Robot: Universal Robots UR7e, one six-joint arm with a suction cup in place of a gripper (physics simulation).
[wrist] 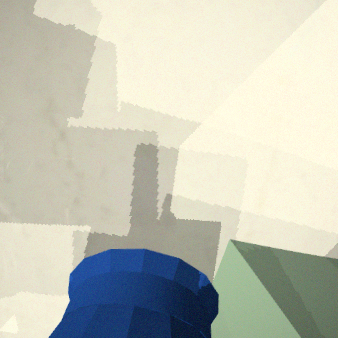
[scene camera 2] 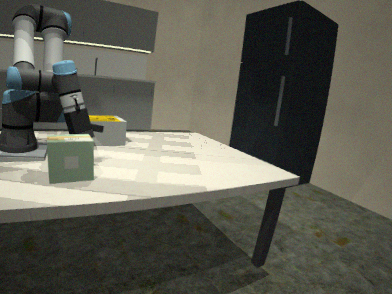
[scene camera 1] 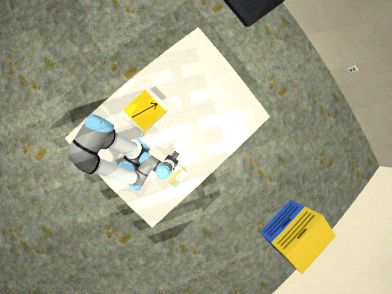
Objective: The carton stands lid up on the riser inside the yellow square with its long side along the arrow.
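Note:
The pale green carton stands on the white table near its front edge, with a labelled face up. My suction cup, blue, hangs just beside the carton's edge over bare table and touches nothing; it holds nothing. In the side view the black tool stands behind the carton's top and the cup tip is hidden. From above, the tool is at the carton's far corner. The grey riser with the yellow square and black arrow stands apart, further back on the table.
A tall black fridge stands past the table's far end. A yellow and blue box lies on the floor to the right. The arm's base and elbow take up the table's left corner.

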